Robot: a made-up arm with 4 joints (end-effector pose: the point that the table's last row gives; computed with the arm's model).
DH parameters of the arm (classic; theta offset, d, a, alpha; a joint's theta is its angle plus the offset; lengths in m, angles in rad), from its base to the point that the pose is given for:
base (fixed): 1.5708 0.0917 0 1.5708
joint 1: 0 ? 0.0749 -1.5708
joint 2: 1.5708 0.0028 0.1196 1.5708
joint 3: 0.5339 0 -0.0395 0
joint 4: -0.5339 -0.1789 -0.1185 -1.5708
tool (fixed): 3.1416 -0.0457 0 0
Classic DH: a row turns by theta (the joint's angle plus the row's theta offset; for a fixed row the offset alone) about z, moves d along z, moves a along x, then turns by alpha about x.
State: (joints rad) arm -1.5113 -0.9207 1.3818 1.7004
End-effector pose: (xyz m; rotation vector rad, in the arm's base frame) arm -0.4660 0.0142 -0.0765 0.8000 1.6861 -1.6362
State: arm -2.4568 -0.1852 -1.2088 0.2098
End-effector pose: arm -0.1893 0.1449 0.0778 -2.2801 -0.6436 1.1479
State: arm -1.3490 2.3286 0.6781 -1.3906
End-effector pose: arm -0.0495 0.0542 -0.1092 0.0456 1.0445 1.8427
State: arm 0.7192 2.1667 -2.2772 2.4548
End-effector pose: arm -0.0118 0.1367 0.1793 0.2231 -0.6653 2.0597
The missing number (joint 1, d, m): -0.1699
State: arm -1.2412 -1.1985 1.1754 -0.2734
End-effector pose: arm -0.3683 -0.1196 -0.0457 -0.5079 -0.0052 -1.3611
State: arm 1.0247 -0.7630 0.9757 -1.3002
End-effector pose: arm -0.2865 0.0043 0.0176 0.8421 0.1050 -0.8360
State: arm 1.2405 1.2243 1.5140 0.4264
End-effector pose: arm -0.0774 0.0560 -0.1344 -0.2654 0.8188 1.4908
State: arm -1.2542 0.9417 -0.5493 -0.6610
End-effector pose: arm -0.0226 0.0850 0.1477 -0.4841 -0.4195 1.3129
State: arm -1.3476 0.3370 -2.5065 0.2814
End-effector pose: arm -0.2720 0.1237 0.2741 -0.3849 -1.6050 1.5179
